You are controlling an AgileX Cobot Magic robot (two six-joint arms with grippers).
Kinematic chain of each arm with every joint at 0, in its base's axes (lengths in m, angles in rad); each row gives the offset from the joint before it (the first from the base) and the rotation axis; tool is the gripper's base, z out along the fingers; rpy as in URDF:
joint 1: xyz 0 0 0.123 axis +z
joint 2: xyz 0 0 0 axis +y
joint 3: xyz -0.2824 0 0.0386 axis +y
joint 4: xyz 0.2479 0 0.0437 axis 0.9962 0 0.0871
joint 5: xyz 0 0 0 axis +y
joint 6: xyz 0.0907 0 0.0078 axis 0.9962 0 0.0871
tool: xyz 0 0 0 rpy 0 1.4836 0
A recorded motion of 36 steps. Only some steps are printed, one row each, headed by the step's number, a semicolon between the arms.
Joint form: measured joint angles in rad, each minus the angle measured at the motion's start. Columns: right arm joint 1, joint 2, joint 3, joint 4, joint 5, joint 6; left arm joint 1, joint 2, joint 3, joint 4, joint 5, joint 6.
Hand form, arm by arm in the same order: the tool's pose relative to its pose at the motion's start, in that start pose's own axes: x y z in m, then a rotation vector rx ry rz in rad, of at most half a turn. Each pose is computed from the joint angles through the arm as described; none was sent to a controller.
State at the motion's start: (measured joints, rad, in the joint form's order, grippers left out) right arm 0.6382 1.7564 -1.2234 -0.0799 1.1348 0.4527; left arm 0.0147 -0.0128 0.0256 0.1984 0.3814 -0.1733
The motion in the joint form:
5: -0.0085 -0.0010 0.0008 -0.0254 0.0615 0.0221; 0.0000 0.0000 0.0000 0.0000 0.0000 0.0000
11: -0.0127 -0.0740 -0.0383 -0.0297 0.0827 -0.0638; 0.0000 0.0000 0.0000 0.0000 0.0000 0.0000
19: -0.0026 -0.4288 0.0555 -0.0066 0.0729 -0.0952; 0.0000 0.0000 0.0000 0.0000 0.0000 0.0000
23: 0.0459 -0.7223 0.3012 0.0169 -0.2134 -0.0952; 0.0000 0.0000 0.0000 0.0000 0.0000 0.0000
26: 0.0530 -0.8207 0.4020 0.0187 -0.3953 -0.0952; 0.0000 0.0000 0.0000 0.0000 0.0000 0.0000
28: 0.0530 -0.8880 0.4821 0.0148 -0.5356 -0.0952; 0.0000 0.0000 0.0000 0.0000 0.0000 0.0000
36: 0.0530 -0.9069 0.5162 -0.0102 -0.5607 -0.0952; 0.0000 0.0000 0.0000 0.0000 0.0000 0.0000
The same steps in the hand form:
5: 0.0033 -0.0070 -0.0001 0.0483 0.0452 0.0206; 0.0000 0.0000 0.0000 0.0000 0.0000 0.0000
11: 0.0050 -0.0122 -0.0325 0.0173 -0.0384 -0.0527; 0.0000 0.0000 0.0000 0.0000 0.0000 0.0000
19: 0.0681 -0.0404 -0.1078 -0.1009 -0.2820 -0.0659; 0.0000 0.0000 0.0000 0.0000 0.0000 0.0000
23: 0.1223 -0.0514 -0.1125 -0.2627 -0.5803 -0.1017; 0.0000 0.0000 0.0000 0.0000 0.0000 0.0000
26: 0.1348 -0.0552 -0.1103 -0.3388 -0.7435 -0.1046; 0.0000 0.0000 0.0000 0.0000 0.0000 0.0000
28: 0.1429 -0.0585 -0.1061 -0.3872 -0.8617 -0.1043; 0.0000 0.0000 0.0000 0.0000 0.0000 0.0000
36: 0.1460 -0.0608 -0.1001 -0.3711 -0.8798 -0.1179; 0.0000 0.0000 0.0000 0.0000 0.0000 0.0000

